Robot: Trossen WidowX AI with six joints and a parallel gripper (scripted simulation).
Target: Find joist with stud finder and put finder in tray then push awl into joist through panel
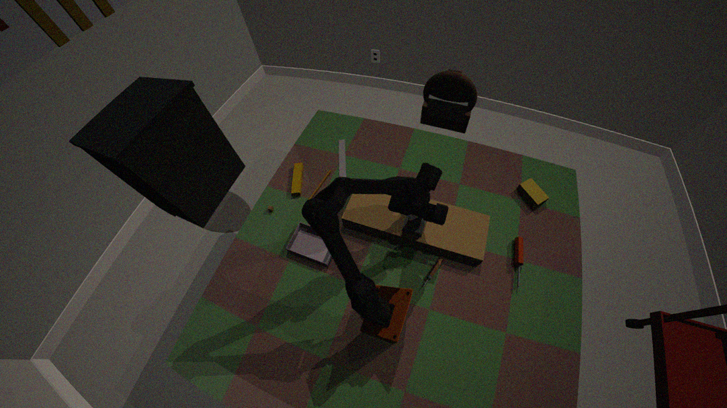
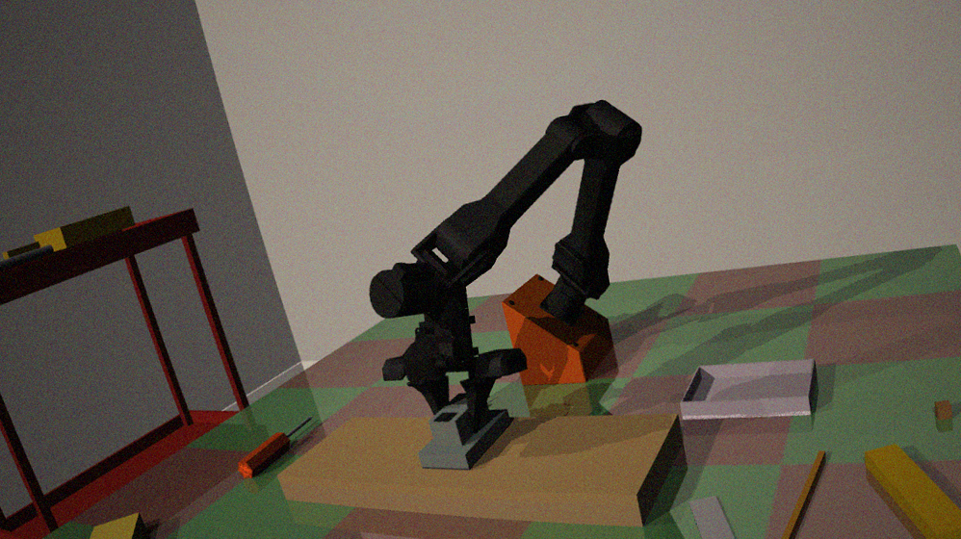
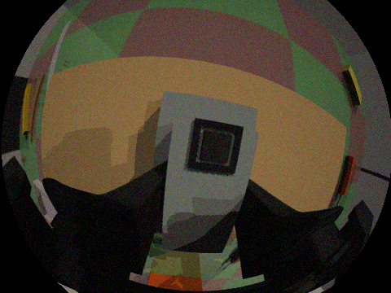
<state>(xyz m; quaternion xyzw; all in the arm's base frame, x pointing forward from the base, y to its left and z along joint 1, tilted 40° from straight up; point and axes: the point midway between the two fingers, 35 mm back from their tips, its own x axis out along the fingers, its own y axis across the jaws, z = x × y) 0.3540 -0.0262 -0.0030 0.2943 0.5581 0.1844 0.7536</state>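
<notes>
Right now the grey tray is 19 cm behind my gripper tip, 34 cm to the left of it and 5 cm below it. From my gripper tip the other things lie so: wooden-handled awl 18 cm behind, 9 cm to the right, 6 cm below; then orange-handled screwdriver 9 cm behind, 39 cm to the right, 5 cm below; then grey stud finder 1 cm ahead, 2 cm above.
</notes>
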